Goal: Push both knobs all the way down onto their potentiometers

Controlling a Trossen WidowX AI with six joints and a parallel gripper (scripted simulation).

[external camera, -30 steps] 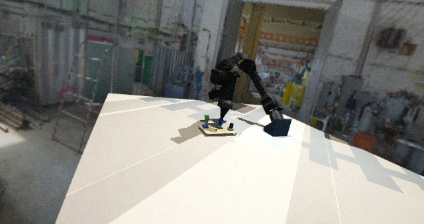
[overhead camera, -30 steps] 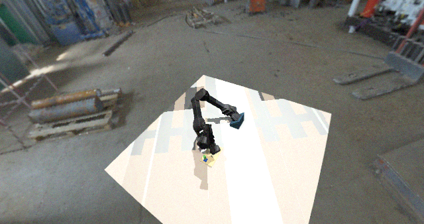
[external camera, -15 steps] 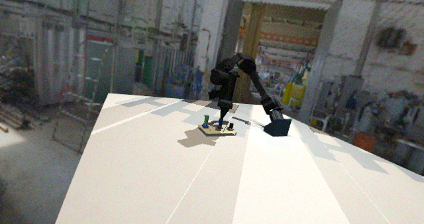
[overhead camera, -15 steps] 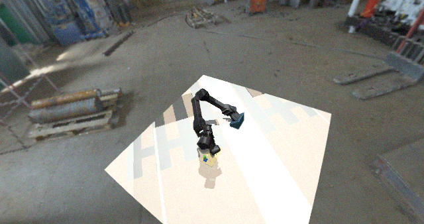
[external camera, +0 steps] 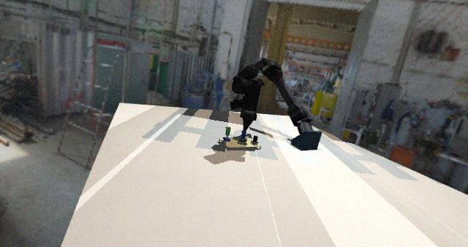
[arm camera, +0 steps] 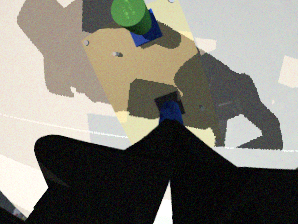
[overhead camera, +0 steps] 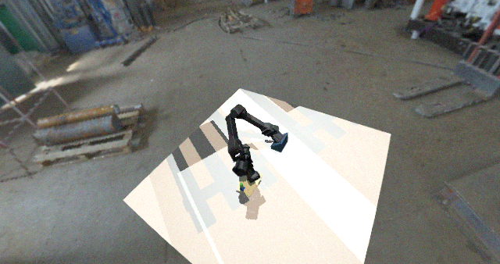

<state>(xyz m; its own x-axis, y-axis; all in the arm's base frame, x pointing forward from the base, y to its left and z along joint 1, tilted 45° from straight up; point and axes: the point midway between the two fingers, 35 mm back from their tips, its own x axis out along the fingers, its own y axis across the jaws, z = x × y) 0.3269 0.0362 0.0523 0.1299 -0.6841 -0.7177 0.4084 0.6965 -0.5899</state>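
Now: gripper tip 10 mm above the blue knob. Also, from my gripper tip: green knob: 80 mm ahead.
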